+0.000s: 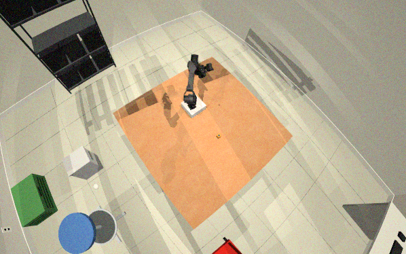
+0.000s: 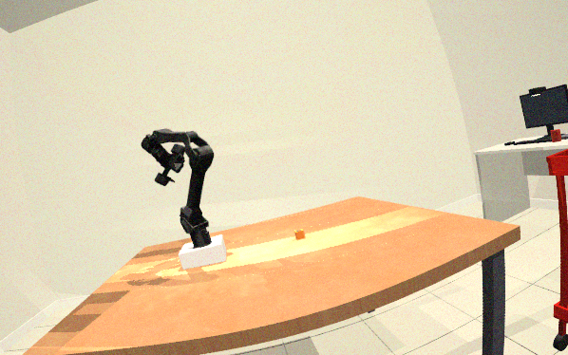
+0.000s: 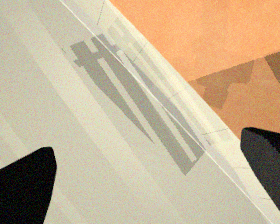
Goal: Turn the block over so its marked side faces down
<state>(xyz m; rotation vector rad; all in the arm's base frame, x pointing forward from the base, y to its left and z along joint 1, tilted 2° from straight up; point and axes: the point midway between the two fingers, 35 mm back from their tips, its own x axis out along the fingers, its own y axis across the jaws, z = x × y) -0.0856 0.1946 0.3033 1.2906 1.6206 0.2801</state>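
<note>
The orange block is 450 mm ahead of my gripper tip, 330 mm below it and 140 mm to the right of it.
</note>
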